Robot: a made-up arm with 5 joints. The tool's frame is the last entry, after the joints.
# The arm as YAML. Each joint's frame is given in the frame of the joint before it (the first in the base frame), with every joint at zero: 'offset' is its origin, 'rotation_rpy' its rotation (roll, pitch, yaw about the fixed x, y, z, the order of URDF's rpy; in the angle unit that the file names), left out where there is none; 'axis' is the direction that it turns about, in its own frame. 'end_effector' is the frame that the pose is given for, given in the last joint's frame.
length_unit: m
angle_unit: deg
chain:
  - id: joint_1
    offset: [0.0, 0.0, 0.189]
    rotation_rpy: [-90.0, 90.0, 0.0]
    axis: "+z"
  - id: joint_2
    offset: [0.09, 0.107, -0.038]
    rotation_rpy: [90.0, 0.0, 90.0]
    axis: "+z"
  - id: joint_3
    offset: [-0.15, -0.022, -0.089]
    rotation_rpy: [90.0, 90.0, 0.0]
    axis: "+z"
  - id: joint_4
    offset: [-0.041, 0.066, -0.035]
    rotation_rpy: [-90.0, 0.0, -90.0]
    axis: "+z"
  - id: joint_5
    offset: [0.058, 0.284, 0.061]
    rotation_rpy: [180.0, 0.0, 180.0]
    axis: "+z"
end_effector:
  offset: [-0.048, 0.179, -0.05]
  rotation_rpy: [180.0, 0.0, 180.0]
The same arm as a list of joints. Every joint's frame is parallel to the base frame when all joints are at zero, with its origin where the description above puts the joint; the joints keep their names.
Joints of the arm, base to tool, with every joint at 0 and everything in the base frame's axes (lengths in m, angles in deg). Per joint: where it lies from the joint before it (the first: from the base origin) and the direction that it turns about. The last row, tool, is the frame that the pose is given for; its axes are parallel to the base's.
joint_1: offset 0 0 0.189 axis 0 1 0
joint_2: offset -0.107 -0.038 -0.09 axis 0 0 -1
joint_3: offset 0.15 -0.022 0.089 axis 0 -1 0
joint_4: offset -0.066 0.035 -0.041 axis 0 0 1
joint_5: offset 0.058 0.284 0.061 axis 0 0 -1
tool: offset 0.048 0.179 0.05

